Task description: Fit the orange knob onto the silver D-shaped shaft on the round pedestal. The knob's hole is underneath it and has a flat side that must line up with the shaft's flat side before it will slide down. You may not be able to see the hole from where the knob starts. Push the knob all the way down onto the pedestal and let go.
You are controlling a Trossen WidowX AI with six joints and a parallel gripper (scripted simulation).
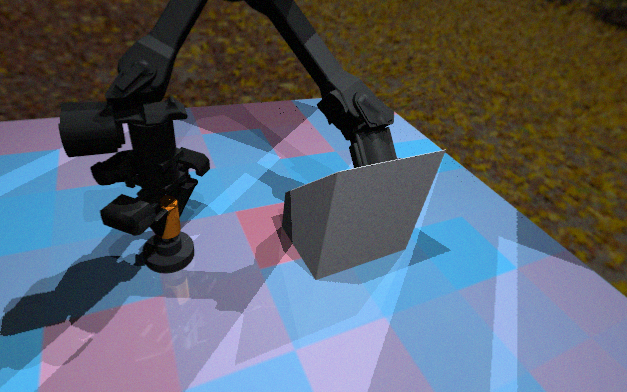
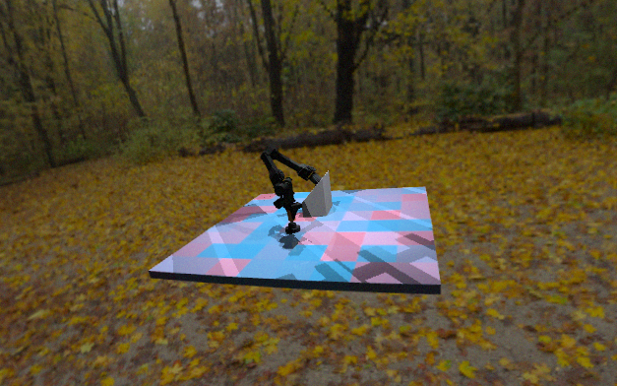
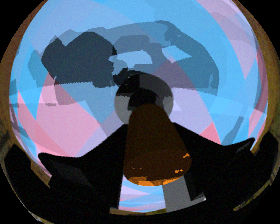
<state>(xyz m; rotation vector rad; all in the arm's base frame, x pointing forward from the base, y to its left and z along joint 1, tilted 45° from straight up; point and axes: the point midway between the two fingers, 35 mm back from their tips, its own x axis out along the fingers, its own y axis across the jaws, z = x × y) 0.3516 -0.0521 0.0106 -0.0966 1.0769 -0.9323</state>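
The orange knob is 40 mm above my gripper tip. Round my gripper tip: round pedestal 40 mm below, 10 mm ahead.
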